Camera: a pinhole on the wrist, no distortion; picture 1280 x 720 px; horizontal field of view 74.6 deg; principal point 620.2 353.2 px. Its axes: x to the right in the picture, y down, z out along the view. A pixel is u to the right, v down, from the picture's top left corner.
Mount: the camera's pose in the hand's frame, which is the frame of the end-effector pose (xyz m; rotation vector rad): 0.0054 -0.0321 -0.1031 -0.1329 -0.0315 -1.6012
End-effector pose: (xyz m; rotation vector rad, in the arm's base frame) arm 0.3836 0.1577 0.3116 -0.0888 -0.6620 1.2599
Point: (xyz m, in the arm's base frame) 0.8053 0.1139 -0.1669
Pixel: behind the camera
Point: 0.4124 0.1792 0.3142
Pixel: 569.2 483.9
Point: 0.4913 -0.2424 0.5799
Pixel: outside the picture
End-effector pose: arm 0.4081 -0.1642 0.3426 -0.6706 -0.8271 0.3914
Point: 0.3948 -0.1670 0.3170
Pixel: 318.0 48.2
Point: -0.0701 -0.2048 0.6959
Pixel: 1008.9 119.1
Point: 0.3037 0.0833 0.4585
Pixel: 367.3 598.9
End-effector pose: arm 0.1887 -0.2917 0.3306 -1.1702 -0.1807 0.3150
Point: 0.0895 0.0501 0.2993
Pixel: 329.0 320.9
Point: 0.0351 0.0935 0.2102
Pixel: 163.3 251.6
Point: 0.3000 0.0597 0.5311
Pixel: 778.8 692.1
